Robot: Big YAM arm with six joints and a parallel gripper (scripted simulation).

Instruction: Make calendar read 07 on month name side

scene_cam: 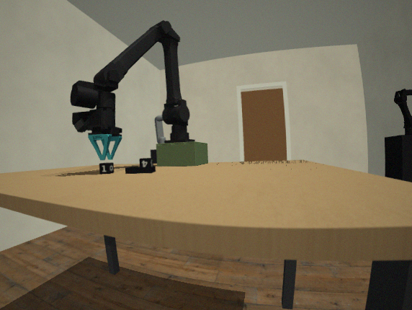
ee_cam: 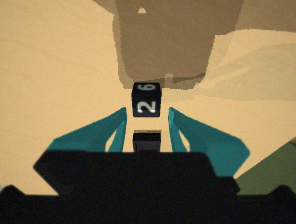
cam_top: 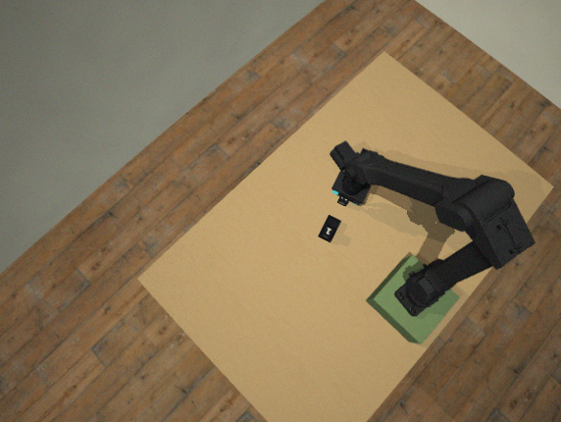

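Right now my hand is 3 cm above the digit cube. Also, from my hand: black calendar tray: 10 cm to the left, 5 cm behind, 4 cm below.
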